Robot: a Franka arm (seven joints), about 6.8 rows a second.
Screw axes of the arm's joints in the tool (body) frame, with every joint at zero. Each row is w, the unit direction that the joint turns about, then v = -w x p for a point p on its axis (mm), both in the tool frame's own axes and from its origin. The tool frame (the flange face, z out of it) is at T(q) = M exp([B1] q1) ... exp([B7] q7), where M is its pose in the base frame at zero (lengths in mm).
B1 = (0, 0, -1, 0, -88, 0)
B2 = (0, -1, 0, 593, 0, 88)
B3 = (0, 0, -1, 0, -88, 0)
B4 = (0, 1, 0, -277, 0, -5.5)
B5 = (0, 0, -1, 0, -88, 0)
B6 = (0, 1, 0, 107, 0, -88)
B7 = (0, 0, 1, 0, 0, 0)
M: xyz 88 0 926 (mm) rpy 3.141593 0 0 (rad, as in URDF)
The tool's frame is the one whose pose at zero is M.
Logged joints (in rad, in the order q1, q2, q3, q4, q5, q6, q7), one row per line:
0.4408 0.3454 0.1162 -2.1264 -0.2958 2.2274 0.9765
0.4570 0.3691 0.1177 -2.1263 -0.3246 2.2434 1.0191
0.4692 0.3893 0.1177 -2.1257 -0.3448 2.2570 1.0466
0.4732 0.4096 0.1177 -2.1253 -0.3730 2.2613 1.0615
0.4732 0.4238 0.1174 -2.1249 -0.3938 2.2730 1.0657
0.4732 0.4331 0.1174 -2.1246 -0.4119 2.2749 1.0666
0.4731 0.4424 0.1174 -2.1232 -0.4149 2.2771 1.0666
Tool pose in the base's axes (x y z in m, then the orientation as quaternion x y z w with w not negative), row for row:
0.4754 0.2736 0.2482 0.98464 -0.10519 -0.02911 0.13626
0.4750 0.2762 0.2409 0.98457 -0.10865 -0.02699 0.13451
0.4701 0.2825 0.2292 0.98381 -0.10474 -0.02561 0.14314
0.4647 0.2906 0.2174 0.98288 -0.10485 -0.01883 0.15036
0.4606 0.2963 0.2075 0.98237 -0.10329 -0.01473 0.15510
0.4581 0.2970 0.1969 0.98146 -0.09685 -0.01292 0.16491
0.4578 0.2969 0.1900 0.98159 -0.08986 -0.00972 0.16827
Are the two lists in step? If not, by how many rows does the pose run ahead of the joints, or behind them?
The pose runs 2 rows behind the joints: the pose in row i belongs to the joints in row i - 2.
